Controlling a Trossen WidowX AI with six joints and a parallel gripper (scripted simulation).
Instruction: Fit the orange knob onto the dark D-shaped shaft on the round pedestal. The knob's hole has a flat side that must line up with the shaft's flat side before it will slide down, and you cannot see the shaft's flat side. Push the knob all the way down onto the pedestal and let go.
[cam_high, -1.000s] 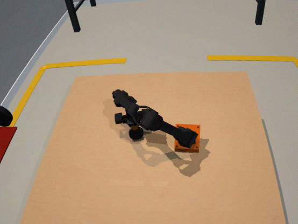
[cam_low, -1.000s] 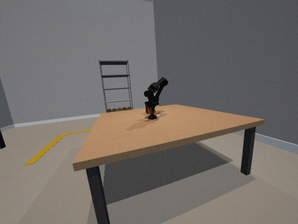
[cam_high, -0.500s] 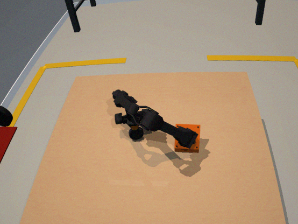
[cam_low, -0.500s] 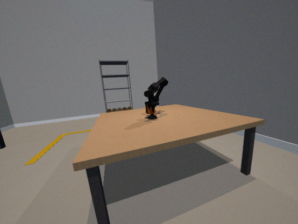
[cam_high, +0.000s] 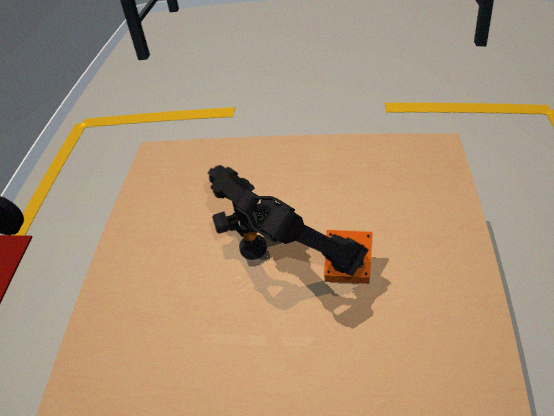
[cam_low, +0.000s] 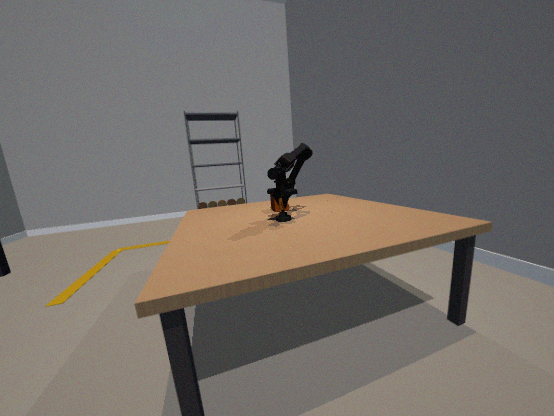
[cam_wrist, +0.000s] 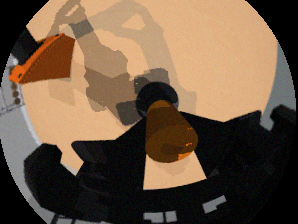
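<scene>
My gripper tip is 2 cm below the orange knob. Round my gripper tip: pedestal: 4 cm below.
</scene>
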